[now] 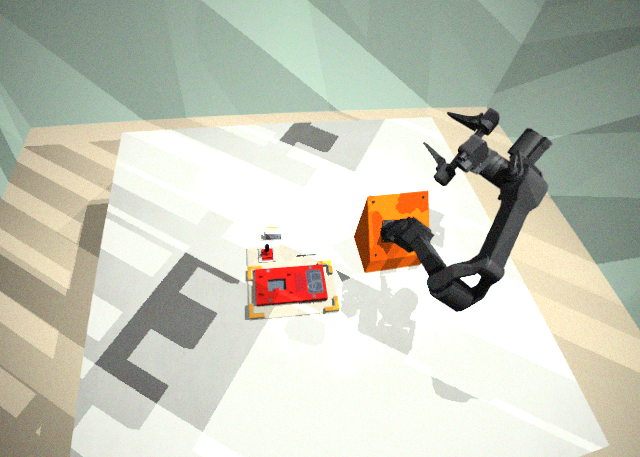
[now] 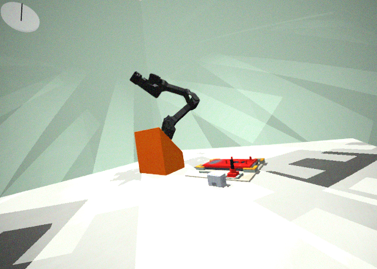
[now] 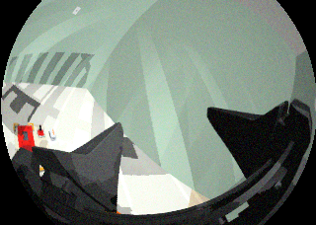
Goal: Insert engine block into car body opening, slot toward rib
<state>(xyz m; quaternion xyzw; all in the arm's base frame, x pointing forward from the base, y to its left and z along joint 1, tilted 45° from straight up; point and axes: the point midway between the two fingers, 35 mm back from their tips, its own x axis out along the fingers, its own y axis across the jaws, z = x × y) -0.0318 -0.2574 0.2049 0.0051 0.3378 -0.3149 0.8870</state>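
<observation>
The engine block lies 36 cm ahead of my gripper tip, 3 cm to the right of it and 45 cm below it. Also, from my gripper tip: black post (39 cm ahead, 4 cm to the left, 42 cm below).
</observation>
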